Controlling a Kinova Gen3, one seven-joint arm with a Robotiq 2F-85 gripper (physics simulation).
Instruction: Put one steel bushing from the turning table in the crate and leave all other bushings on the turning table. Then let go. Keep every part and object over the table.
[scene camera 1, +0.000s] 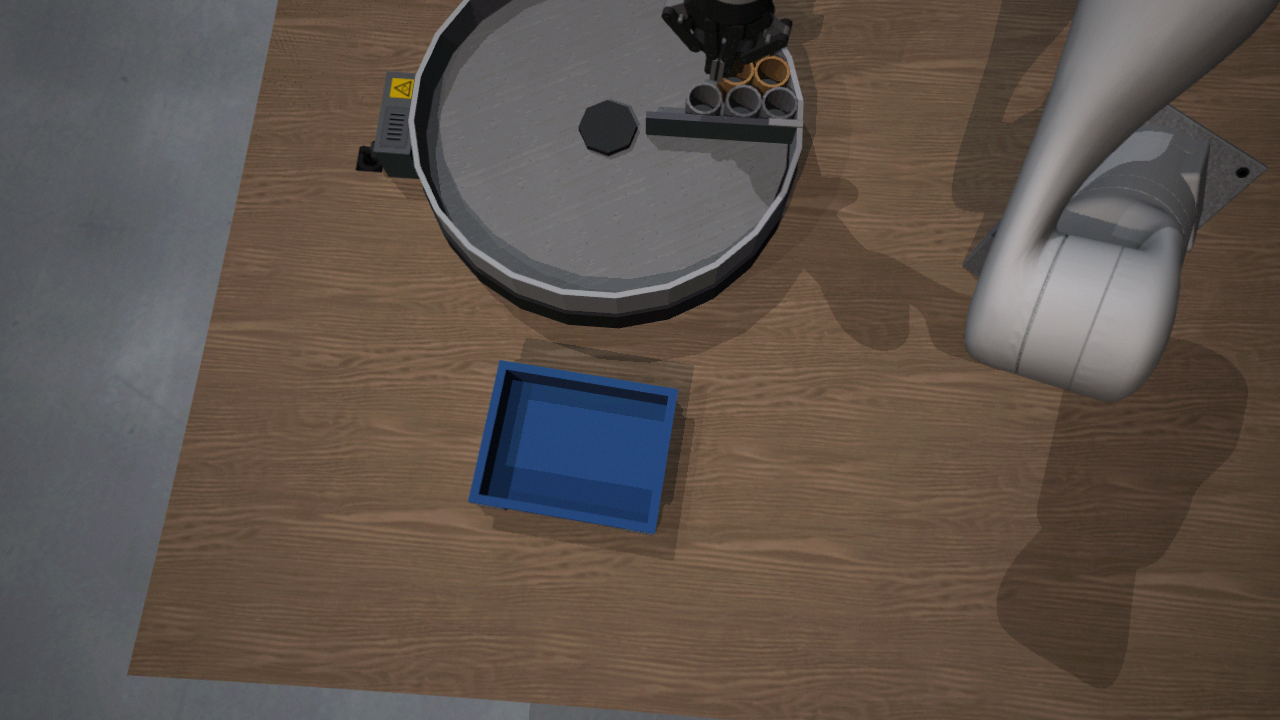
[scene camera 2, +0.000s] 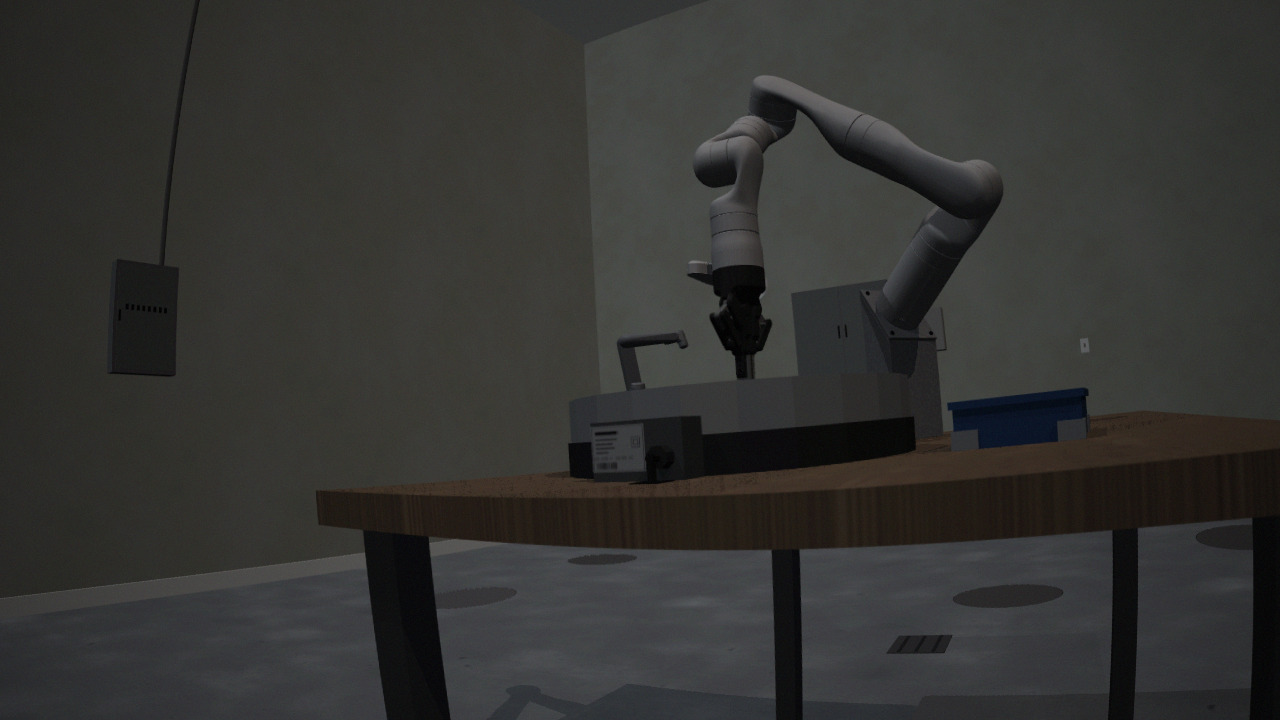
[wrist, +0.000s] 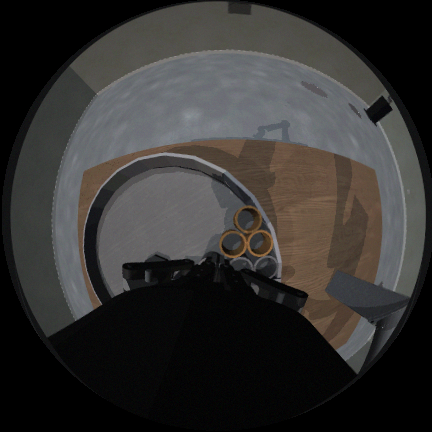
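Seen in the pictures: gripper, fingertip midpoint: (scene camera 1: 717, 73) (wrist: 216, 261); arm's base, link origin: (scene camera 1: 1139, 179) (scene camera 2: 897, 312).
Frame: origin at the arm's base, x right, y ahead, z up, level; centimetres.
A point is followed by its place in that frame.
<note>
Three grey steel bushings (scene camera 1: 704, 99) {x 7.9, y 39.2, z -16.6 cm} (scene camera 1: 742, 102) {x 8.8, y 35.0, z -16.7 cm} (scene camera 1: 779, 103) {x 9.6, y 31.1, z -16.4 cm} stand upright in a row along the dark divider bar on the turning table (scene camera 1: 572, 214) {x -8.9, y 49.3, z -17.6 cm} (wrist: 150, 200) {x 14.7, y 52.7, z -17.7 cm}. Two of the grey bushings (wrist: 241, 265) {x 6.6, y 33.9, z -17.7 cm} (wrist: 265, 267) {x 7.1, y 29.8, z -17.0 cm} show partly in the wrist view. Three orange-rimmed bushings (wrist: 248, 219) (wrist: 233, 244) (wrist: 260, 243) stand beside them. My gripper (scene camera 1: 715, 71) {x 8.4, y 38.2, z -12.1 cm} (scene camera 2: 744, 376) {x 8.4, y 38.2, z -12.1 cm} (wrist: 216, 261) {x 8.4, y 38.2, z -12.1 cm} is shut and empty, pointing down, its fingertips just behind the leftmost steel bushing in scene view 1. Its fingers hide part of the bushings in the wrist view. The blue crate (scene camera 1: 666, 456) {x -31.4, y 32.3, z -17.9 cm} (scene camera 2: 1020, 416) {x -34.3, y 50.4, z -20.1 cm} is empty.
The turning table has a raised rim, a black centre knob (scene camera 1: 607, 127) {x 1.8, y 48.6, z -16.9 cm} and a divider bar (scene camera 1: 720, 128) {x 4.1, y 36.4, z -15.1 cm}. A grey box (scene camera 1: 394, 129) {x -5.0, y 71.1, z -17.1 cm} (scene camera 2: 644, 447) {x -4.2, y 73.2, z -19.8 cm} with a warning label sits at its left side. The arm's base (scene camera 1: 1226, 170) {x 0.3, y -4.9, z 3.3 cm} stands at the right on the wooden table (scene camera 1: 358, 573) {x -51.0, y 59.4, z -22.9 cm}.
</note>
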